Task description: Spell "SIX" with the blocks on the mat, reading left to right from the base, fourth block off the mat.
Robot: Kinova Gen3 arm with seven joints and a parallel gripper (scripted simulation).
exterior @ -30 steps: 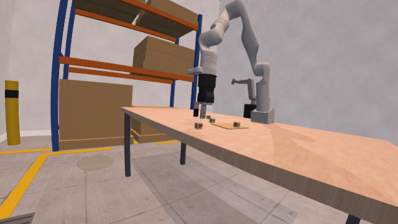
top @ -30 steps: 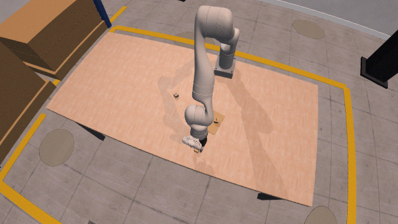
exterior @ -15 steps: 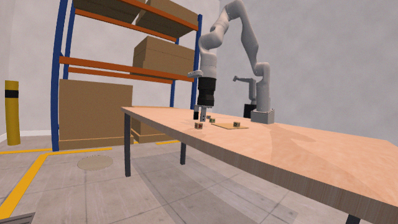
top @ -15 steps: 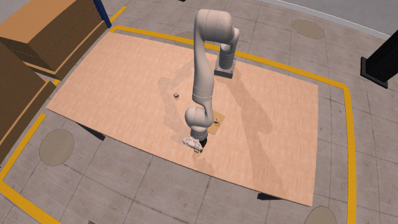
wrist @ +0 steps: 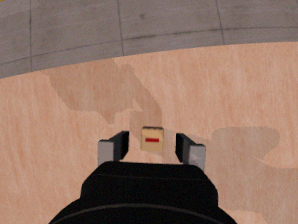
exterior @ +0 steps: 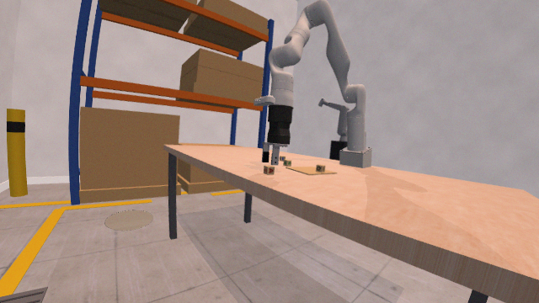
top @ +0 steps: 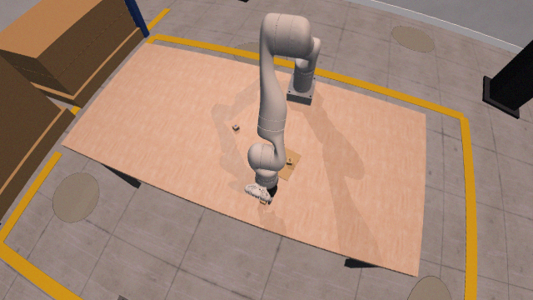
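Now: hand 40 mm above the block. Also, from my hand: tan mat (200 mm behind, 30 mm to the right, 50 mm below).
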